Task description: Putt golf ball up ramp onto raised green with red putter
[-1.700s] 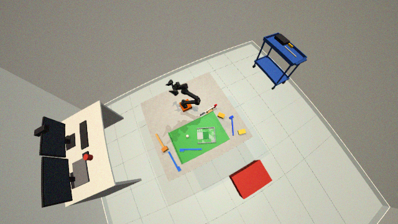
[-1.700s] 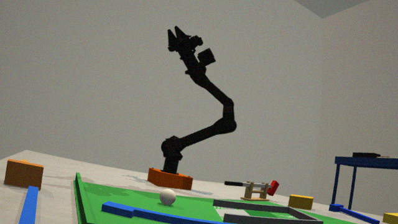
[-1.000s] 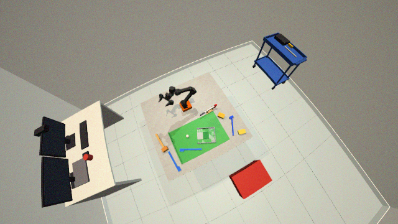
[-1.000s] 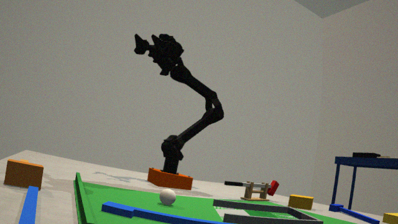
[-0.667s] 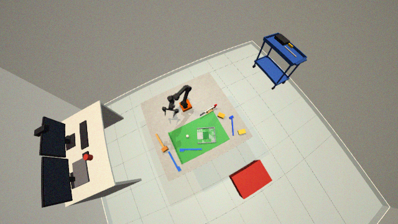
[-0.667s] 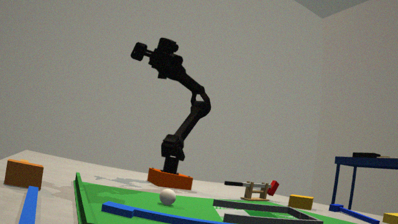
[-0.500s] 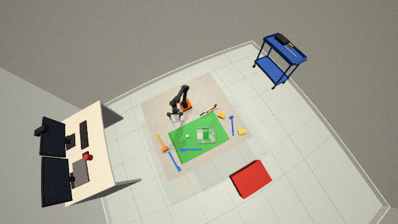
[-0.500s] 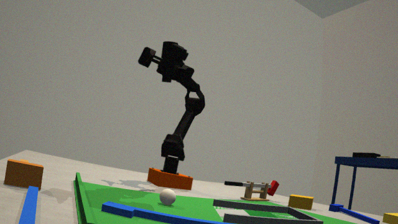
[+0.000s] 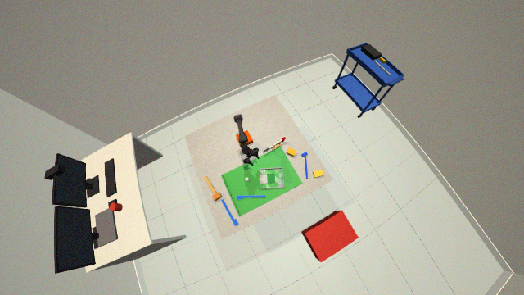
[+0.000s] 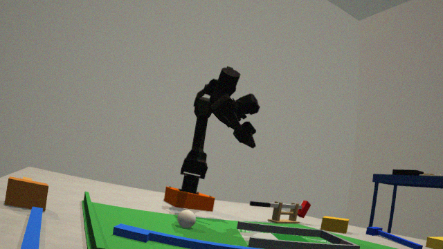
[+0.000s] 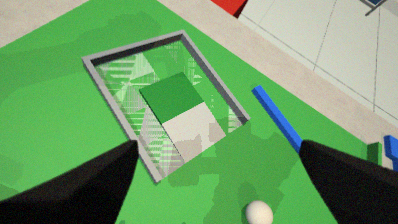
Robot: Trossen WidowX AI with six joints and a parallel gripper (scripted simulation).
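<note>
Right now the red putter is 270 mm to the left of my gripper tip, 190 mm below it and 180 mm behind it. The rest, counted from my gripper tip: white golf ball 220 mm below, 150 mm to the right, 60 mm ahead.
</note>
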